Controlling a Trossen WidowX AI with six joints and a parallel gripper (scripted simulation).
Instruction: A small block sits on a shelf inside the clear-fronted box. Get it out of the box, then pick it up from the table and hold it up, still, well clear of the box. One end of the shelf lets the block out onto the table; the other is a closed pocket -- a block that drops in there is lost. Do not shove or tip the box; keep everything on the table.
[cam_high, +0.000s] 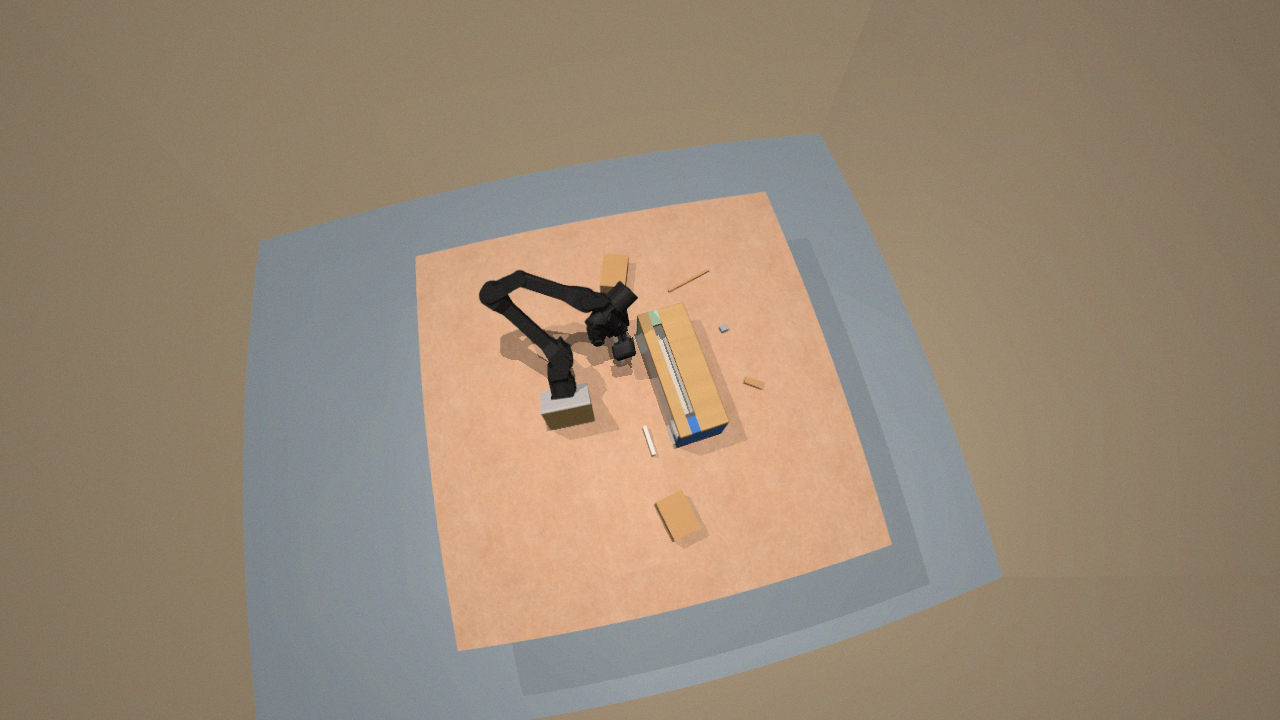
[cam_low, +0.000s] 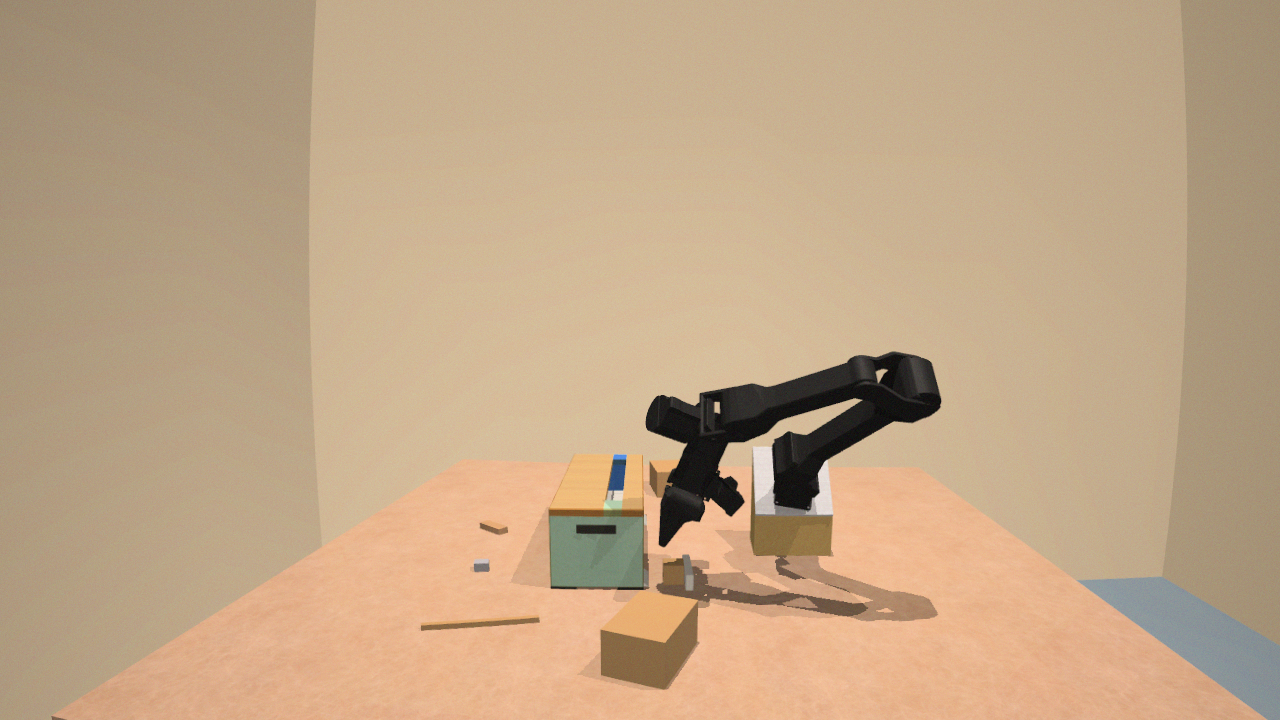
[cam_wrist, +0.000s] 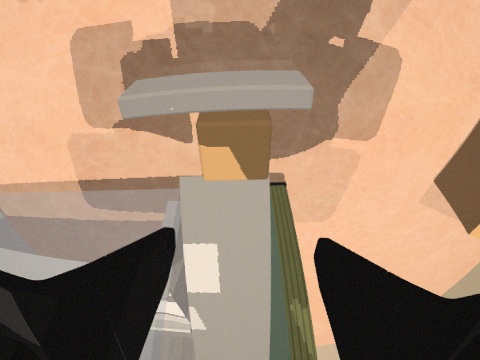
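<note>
My gripper tip is now 50 mm above the small brown block, 20 mm past it and 10 mm to the left of it. The rest, counted from my gripper tip: long box 140 mm to the right, 90 mm ahead, 10 mm below; then thin stick 220 mm ahead, 210 mm to the left, 70 mm below; then tan chip 360 mm ahead, 170 mm to the right, 60 mm below.
</note>
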